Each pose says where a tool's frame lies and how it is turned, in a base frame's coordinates. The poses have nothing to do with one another.
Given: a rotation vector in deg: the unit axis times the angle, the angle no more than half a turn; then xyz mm.
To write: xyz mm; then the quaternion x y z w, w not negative. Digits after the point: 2 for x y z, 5 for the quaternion.
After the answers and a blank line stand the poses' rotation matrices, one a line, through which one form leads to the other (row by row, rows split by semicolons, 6 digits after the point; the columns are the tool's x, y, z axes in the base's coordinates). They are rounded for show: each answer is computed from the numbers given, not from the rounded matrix.
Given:
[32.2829, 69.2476, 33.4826, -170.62, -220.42, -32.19]
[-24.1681, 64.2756, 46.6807, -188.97, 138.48, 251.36]
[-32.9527, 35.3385, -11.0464, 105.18, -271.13, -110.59]
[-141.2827, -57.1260, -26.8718, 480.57, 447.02, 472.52]
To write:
[-170.62, -220.42, -32.19, 0.25749, 0.55232, 0.26706, 0.74654]
[-188.97, 138.48, 251.36, -0.19293, 0.51310, 0.37264, 0.74876]
[105.18, -271.13, -110.59, -0.27868, 0.29886, -0.09342, 0.90790]
[480.57, 447.02, 472.52, -0.89092, -0.36023, -0.16945, 0.21860]

0.247235 -0.114303 0.962190; 0.683176 0.724755 -0.089445; -0.687129 0.679459 0.257273
0.195735 -0.756025 0.624592; 0.360058 0.647832 0.671321; -0.912166 0.093489 0.399016
0.803911 0.003059 0.594742; -0.336208 0.827217 0.450197; -0.490604 -0.561875 0.666036
0.683039 0.715958 0.144437; 0.567787 -0.644891 0.511600; 0.459430 -0.267433 -0.846997

